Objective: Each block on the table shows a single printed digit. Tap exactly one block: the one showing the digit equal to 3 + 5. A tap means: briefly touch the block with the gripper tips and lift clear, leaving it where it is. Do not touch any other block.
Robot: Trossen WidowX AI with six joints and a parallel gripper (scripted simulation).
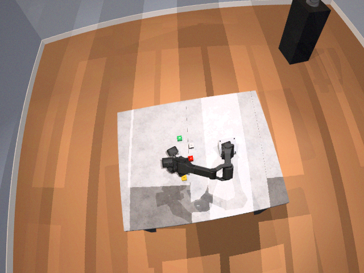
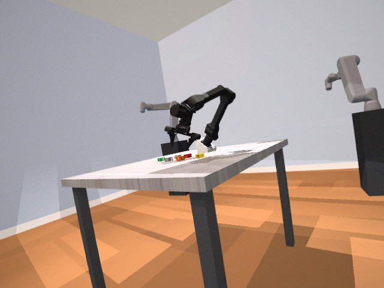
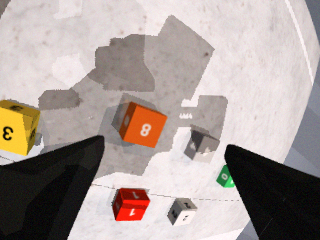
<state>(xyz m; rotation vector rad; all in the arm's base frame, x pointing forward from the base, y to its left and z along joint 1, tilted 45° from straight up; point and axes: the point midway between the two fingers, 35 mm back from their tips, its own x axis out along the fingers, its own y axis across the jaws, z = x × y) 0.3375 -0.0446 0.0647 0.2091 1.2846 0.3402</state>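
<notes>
My gripper tip is now 50 mm above the orange block. The rest, counted from my gripper tip: yellow block 20 mm behind, 110 mm to the left, 50 mm below; then grey block 20 mm behind, 90 mm to the right, 50 mm below; then red block 100 mm behind, 10 mm to the right, 50 mm below.
</notes>
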